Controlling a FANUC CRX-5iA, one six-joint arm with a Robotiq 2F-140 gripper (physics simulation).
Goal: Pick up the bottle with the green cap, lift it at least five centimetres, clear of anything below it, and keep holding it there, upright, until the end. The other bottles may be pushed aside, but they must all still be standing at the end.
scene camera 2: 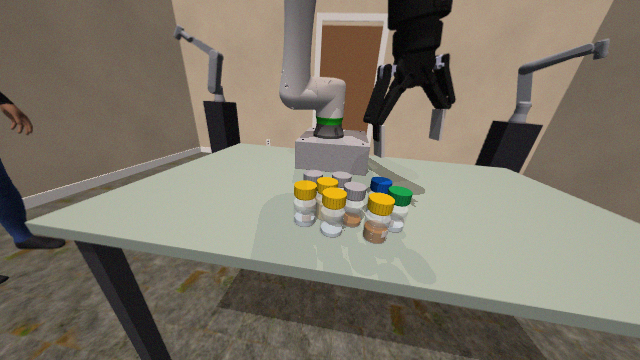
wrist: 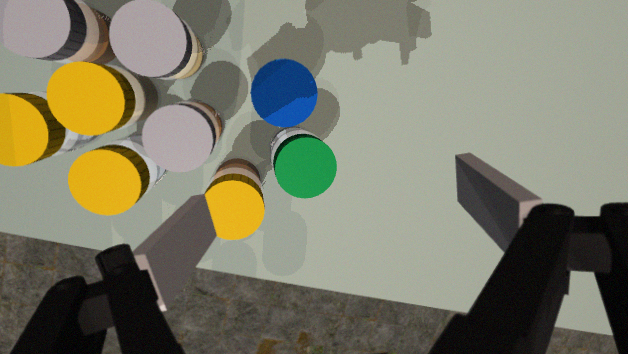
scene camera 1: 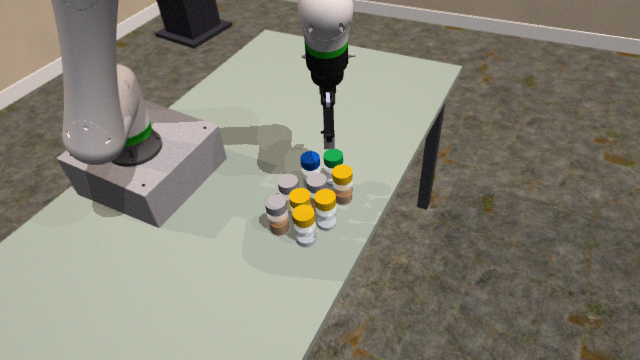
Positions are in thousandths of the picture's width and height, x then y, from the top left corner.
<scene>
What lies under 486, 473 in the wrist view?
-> A green-capped bottle.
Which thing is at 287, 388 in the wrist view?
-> A grey-capped bottle.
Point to a yellow-capped bottle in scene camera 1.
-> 477, 635
</scene>
